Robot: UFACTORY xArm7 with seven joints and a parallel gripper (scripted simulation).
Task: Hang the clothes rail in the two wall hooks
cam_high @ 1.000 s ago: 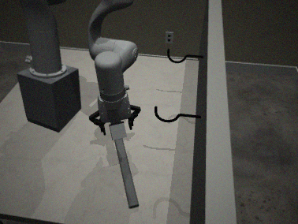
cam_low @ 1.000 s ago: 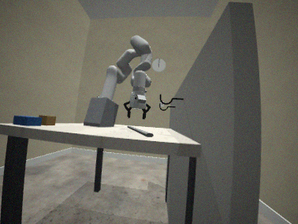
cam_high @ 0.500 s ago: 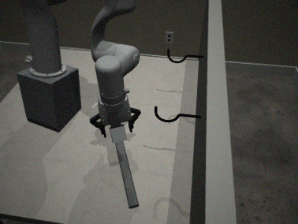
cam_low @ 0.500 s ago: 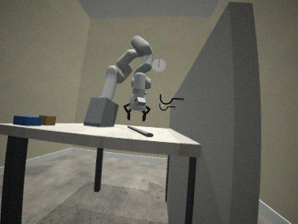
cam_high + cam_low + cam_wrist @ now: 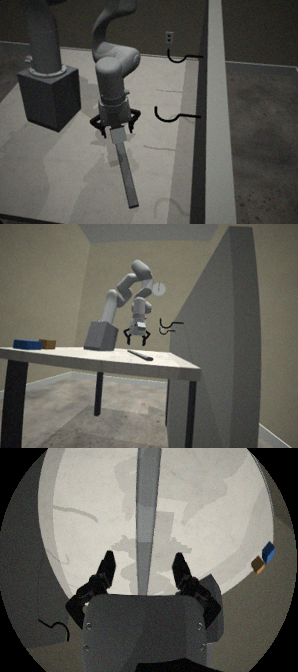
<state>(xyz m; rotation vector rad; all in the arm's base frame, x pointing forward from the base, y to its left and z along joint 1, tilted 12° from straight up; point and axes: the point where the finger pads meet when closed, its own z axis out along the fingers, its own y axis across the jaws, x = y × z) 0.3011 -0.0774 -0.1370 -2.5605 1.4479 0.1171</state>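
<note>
The clothes rail is 6 cm below my hand. Also, from my hand: wall panel: 28 cm below, 28 cm ahead, 17 cm to the left; then brown block: 43 cm behind, 21 cm to the right, 4 cm below; then blue block: 43 cm behind, 29 cm to the right, 4 cm below.
</note>
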